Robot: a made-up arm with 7 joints.
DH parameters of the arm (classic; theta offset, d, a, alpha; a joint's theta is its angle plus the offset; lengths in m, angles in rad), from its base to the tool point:
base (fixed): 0 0.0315 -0.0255 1.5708
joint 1: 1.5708 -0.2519 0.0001 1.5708
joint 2: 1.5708 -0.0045 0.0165 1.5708
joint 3: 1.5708 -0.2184 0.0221 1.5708
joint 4: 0 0.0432 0.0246 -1.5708
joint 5: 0 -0.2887 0.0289 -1.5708
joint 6: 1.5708 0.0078 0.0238 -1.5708
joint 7: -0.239 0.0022 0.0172 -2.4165
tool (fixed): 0.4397 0.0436 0 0
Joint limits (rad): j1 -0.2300..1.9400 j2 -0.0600..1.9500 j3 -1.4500..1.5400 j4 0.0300..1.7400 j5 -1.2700..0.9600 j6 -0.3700..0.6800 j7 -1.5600..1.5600
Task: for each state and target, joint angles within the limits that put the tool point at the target. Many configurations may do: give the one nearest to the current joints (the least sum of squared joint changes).
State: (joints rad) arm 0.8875 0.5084 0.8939 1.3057 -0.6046 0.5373 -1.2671
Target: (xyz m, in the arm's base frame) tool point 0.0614 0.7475 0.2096
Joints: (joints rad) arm 1.1508 1.1575 0.9556 0.6735 -0.6326 0.5055 -1.1425
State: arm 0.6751 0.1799 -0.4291 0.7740 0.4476 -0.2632 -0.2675
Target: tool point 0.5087 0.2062 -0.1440
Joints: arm 0.9637 0.1497 -0.4484 0.2858 0.3830 0.0291 -0.3900
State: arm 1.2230 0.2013 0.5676 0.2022 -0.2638 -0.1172 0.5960
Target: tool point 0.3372 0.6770 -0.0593
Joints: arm 0.9930 0.8981 0.6672 0.0300 -0.2411 0.1641 0.1487
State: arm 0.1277 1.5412 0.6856 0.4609 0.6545 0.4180 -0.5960
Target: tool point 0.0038 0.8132 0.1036
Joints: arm 0.3504 1.4716 1.1963 0.1921 0.8251 0.2063 -0.7029
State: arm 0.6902 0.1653 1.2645 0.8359 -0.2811 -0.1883 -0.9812
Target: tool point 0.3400 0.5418 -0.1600
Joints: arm 0.6959 0.0468 1.2095 0.7741 -0.2921 -0.1838 -0.9756
